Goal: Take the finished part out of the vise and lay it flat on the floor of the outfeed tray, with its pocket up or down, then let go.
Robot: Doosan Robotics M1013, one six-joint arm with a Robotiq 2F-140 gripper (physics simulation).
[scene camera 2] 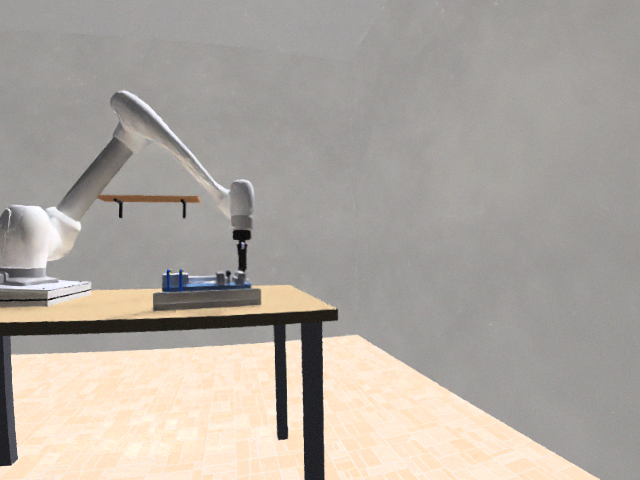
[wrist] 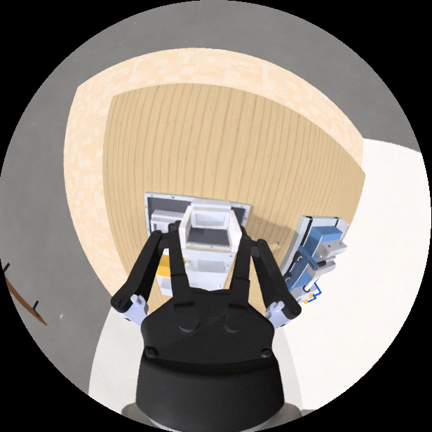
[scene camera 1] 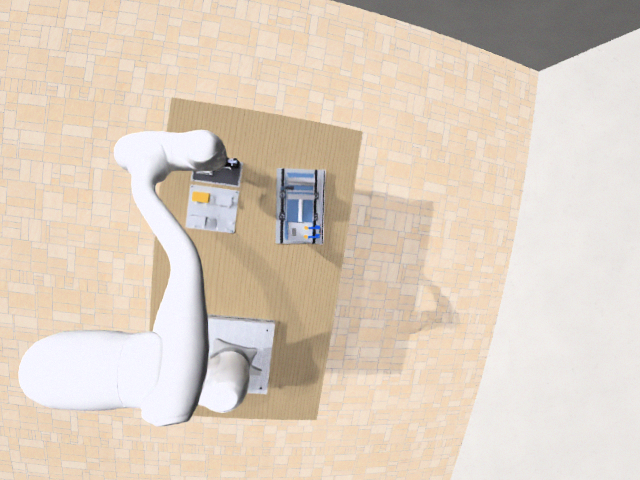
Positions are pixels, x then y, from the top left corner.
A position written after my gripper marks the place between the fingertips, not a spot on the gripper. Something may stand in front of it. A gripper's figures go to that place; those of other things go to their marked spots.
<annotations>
My gripper (wrist: 209,215): 0.21 m from the lens. A light grey plate (wrist: 192,254) is 0.28 m from the lens. A blue vise (wrist: 328,233) is 0.34 m from the lens. The marked spots on the blue vise and the light grey plate are 0.32 m apart.
</annotations>
